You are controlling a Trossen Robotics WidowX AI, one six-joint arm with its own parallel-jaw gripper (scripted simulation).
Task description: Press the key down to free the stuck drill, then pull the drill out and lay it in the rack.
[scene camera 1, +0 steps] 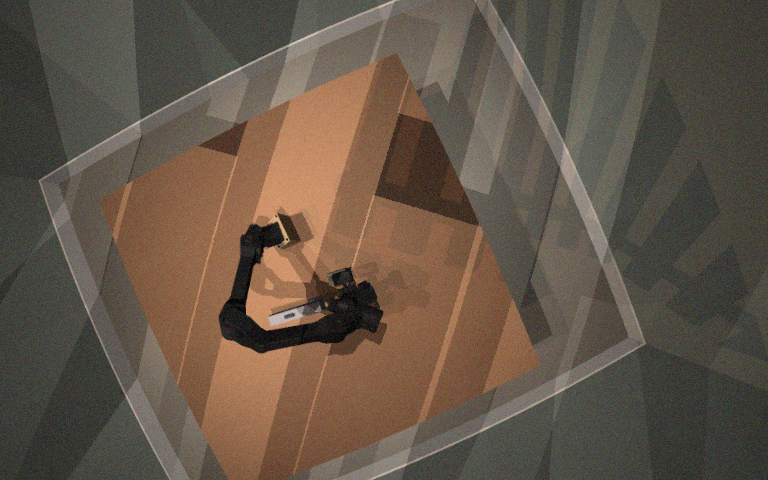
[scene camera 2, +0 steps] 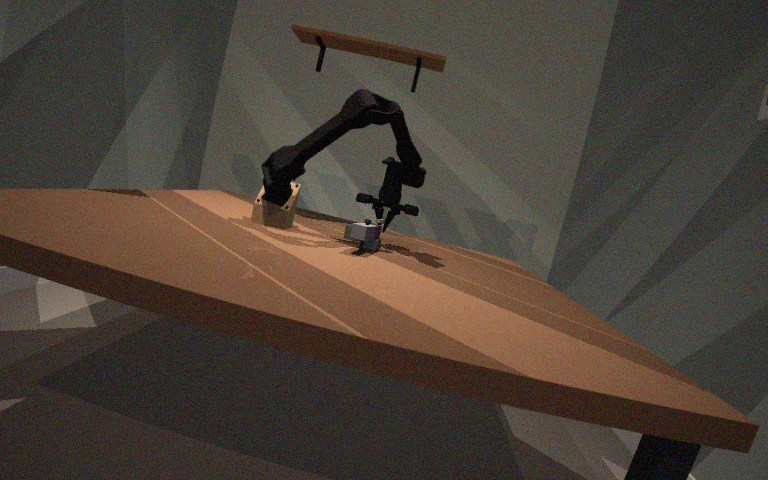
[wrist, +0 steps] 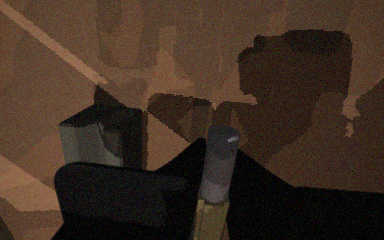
Note:
My gripper holds a drill. Further things: a rack.
My gripper shows as well in scene camera 1 and in the wrist view.

